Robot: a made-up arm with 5 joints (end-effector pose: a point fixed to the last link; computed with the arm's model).
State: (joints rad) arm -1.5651 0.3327 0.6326 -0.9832 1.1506
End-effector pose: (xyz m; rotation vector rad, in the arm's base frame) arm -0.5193 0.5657 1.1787 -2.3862 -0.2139 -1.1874
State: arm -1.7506 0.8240 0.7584 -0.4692 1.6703
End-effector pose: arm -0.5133 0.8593 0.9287 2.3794 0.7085 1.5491
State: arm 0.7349 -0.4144 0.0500 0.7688 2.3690
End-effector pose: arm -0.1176 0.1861 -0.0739 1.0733 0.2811 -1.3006
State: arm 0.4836 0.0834 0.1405 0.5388 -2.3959
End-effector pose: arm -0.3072 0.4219 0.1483 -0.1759 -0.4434 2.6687
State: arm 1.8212 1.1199 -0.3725 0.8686 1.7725
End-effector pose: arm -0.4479 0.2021 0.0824 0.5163 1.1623 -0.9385
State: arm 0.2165 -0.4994 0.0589 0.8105 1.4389
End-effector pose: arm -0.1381 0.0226 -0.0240 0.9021 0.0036 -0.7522
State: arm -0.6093 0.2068 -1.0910 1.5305 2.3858
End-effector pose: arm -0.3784 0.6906 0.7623 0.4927 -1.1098 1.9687
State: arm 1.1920 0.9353 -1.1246 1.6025 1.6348
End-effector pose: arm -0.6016 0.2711 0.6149 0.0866 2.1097 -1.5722
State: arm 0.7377 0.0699 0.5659 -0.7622 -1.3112
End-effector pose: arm 0.2236 0.0335 0.3183 -0.8770 -0.3603 1.0664
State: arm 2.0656 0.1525 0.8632 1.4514 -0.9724
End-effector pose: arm -0.3147 0.3550 0.5892 -0.9661 1.2480 -1.6783
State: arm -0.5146 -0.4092 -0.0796 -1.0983 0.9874
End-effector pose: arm -0.4061 -0.2263 0.9040 -1.2716 -0.6760 -0.5311
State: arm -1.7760 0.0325 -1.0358 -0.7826 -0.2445
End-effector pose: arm -0.6619 0.3722 1.0239 0.0532 2.3883 -0.7641
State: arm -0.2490 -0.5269 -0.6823 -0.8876 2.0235
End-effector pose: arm -0.4504 -0.3350 0.7500 -0.8680 -1.1298 -0.9905
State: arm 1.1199 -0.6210 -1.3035 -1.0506 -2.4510
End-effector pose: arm 0.2745 -0.1601 0.3118 1.6056 -1.7667 -1.6055
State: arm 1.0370 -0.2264 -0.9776 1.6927 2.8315
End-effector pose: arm -0.5370 0.1514 0.3976 -0.4289 1.2775 -1.8631
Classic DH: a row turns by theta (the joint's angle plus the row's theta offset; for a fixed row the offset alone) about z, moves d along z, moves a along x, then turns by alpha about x. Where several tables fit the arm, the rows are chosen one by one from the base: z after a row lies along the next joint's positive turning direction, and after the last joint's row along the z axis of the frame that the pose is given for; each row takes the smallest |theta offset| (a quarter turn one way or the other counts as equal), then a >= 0, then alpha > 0; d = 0 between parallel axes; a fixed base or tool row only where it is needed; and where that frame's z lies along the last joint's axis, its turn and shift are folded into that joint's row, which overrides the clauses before.
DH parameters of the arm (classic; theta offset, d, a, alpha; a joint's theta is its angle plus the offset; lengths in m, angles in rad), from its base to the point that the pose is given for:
base (fixed): 0.5815 0.9458 0.0315 0.7637
joint 1: 1.0282 -0.6038 -0.1182 2.539
joint 2: 1.3298 -0.102 -0.1067 -2.1726
joint 3: 1.3148 0.1053 0.0053 1.5708
joint 4: 1.3038 -0.0627 0.0492 -1.536
joint 5: 1.4443 0.9953 -0.1713 2.8724
tool (fixed): 3.0104 0.6351 0 0

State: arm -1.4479 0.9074 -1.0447 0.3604 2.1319
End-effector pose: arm -0.0563 0.8688 0.8472 0.9666 -0.8758 1.4088
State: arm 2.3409 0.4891 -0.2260 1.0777 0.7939
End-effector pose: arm -0.0384 0.6911 0.1296 1.2962 0.6247 1.1234
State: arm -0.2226 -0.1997 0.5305 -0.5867 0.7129
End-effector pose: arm -0.3414 -0.3596 0.5601 -0.4839 -0.9090 -0.6871
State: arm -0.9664 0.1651 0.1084 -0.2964 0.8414
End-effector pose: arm -0.8017 0.0224 0.7819 -0.9713 0.1321 -1.4107
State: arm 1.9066 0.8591 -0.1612 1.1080 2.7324
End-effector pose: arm -0.4641 0.2770 0.2065 0.2193 1.3509 -1.4001
